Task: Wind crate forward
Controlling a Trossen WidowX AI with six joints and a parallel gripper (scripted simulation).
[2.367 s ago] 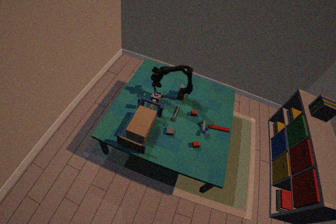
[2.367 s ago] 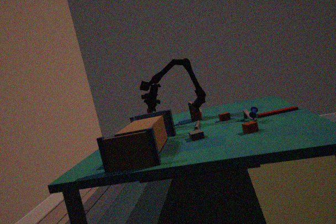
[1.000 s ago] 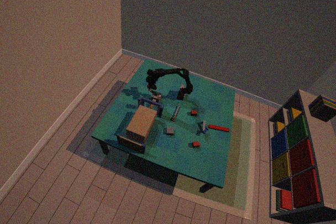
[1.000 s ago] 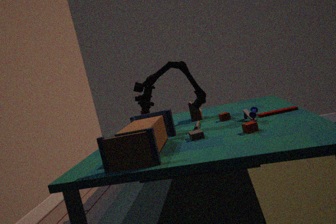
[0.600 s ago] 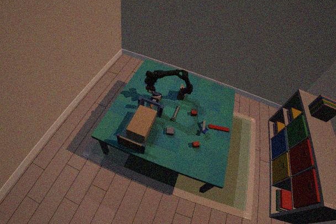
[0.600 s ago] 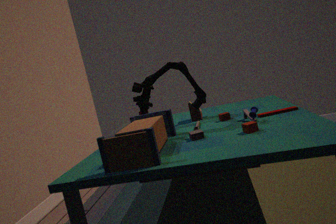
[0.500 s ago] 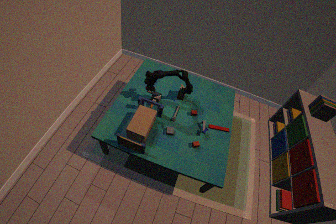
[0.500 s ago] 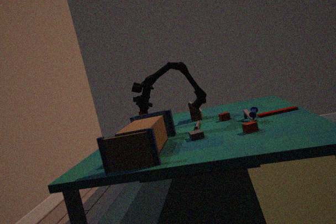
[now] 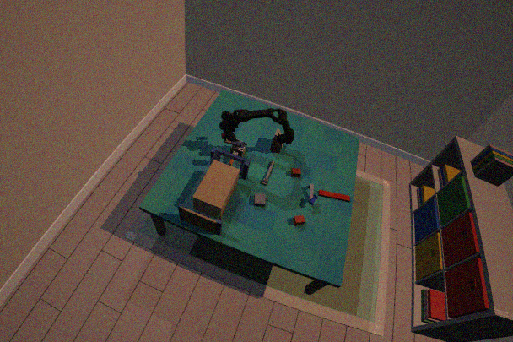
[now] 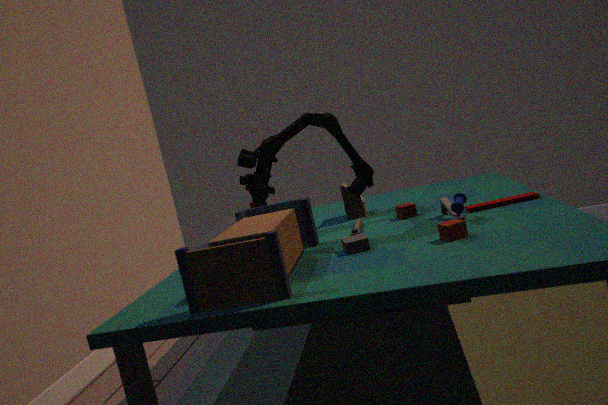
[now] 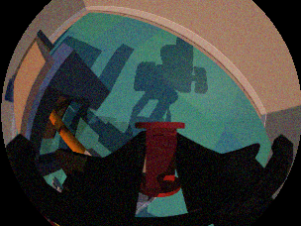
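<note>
The red-knobbed handle lies 50 mm to the left of my gripper tip, 30 mm below it and 10 mm behind it. From my gripper tip the other things lie so: red knob: 20 mm to the left, 10 mm behind; winch: 110 mm to the left, 100 mm below, 30 mm behind; steel frame: 150 mm ahead, 100 mm to the left, 30 mm below.
</note>
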